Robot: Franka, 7 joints.
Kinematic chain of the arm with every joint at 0, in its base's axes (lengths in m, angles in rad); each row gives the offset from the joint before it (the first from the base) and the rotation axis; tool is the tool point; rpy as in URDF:
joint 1: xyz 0 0 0.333 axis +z
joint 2: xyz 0 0 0 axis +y
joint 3: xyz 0 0 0.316 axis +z
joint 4: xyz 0.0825 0 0 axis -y
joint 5: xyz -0.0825 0 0.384 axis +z
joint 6: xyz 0 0 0 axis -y
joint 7: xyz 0.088 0 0 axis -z
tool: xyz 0 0 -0.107 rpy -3.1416 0 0
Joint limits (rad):
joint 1: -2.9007..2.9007
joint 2: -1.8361..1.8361
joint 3: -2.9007..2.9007
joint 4: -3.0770..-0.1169
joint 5: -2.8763..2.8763
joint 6: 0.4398..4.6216
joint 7: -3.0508..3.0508
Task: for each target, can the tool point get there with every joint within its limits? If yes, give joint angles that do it. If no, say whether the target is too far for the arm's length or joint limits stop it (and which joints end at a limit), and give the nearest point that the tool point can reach.
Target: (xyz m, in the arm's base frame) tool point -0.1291 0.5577 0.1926
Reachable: yes | joints 0.9223 0.6921 0.8214 -2.1270 -1.0375 2.6844 -2.4061
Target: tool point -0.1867 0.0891 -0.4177
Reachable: no: joint limits stop it (at a limit: joint 2) | nearest point -0.1939 0.0925 -0.3563 | short by 0.062 m
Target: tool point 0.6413 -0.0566 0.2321
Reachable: yes | joints -0.9253 1.2077 0.9004 -1.4935 -2.1397 3.5397 2.3418
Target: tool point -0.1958 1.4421 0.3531
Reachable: no: too far | nearest point -0.1154 0.8500 0.3448 | short by 0.598 m
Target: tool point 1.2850 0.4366 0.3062
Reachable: no: too far | nearest point 0.8121 0.2759 0.3161 | short by 0.500 m
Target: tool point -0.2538 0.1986 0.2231
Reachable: yes | joints -2.1334 -0.0985 -1.4083 -2.7389 -1.1778 1.6213 2.0984
